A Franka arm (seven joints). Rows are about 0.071 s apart.
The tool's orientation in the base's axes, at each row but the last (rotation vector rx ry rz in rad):
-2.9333, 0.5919, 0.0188
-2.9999, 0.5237, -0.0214
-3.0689, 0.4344, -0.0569
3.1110, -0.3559, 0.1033
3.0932, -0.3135, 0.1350
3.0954, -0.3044, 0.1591
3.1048, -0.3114, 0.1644
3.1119, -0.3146, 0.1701
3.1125, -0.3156, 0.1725
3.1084, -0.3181, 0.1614
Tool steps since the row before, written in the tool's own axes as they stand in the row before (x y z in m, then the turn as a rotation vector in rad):
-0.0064, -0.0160, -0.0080, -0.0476, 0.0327, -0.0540
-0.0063, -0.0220, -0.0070, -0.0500, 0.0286, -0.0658
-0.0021, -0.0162, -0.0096, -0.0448, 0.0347, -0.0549
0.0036, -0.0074, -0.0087, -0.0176, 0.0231, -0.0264
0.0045, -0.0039, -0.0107, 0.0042, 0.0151, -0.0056
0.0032, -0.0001, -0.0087, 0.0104, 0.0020, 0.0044
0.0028, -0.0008, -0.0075, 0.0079, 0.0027, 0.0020
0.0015, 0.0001, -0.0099, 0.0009, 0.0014, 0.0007
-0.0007, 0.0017, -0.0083, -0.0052, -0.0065, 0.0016
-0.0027, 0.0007, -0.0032, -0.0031, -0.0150, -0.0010
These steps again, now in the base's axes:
0.0001, 0.0159, 0.0105, -0.0575, -0.0195, 0.0507
0.0013, 0.0221, 0.0091, -0.0587, -0.0159, 0.0628
0.0021, 0.0158, 0.0103, -0.0549, -0.0228, 0.0518
0.0046, 0.0065, 0.0089, -0.0240, -0.0181, 0.0252
0.0043, 0.0033, 0.0110, 0.0006, -0.0154, 0.0063
0.0023, -0.0002, 0.0090, 0.0102, -0.0041, -0.0033
0.0021, 0.0004, 0.0077, 0.0074, -0.0043, -0.0011
0.0004, -0.0002, 0.0100, 0.0007, -0.0016, -0.0006
-0.0019, -0.0014, 0.0082, -0.0036, 0.0074, -0.0021
-0.0031, -0.0001, 0.0029, -0.0001, 0.0153, 0.0006

